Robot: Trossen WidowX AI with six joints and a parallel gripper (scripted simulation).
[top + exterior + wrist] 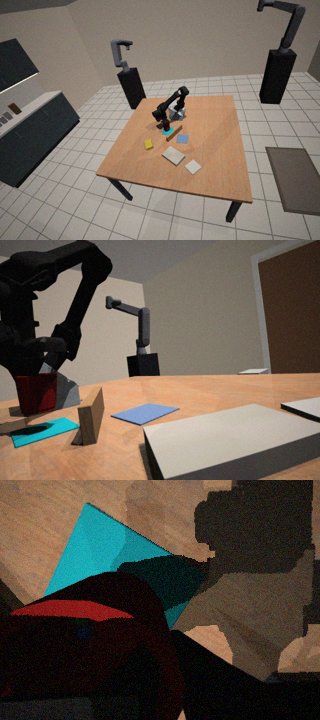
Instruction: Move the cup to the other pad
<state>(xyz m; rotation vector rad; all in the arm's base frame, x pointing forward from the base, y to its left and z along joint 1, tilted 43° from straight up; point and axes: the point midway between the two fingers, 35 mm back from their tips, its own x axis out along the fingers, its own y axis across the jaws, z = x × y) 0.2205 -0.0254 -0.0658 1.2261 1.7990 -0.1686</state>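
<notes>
The green marble is 4 cm ahead of my gripper tip, 3 cm to the left of it and 2 cm below it. Also, from my gripper tip: cyan pad 2 cm ahead, 2 cm to the left, 8 cm below; then red cup 2 cm ahead, 2 cm to the left; then brown wooden block 6 cm ahead, 12 cm to the left, 6 cm below.
</notes>
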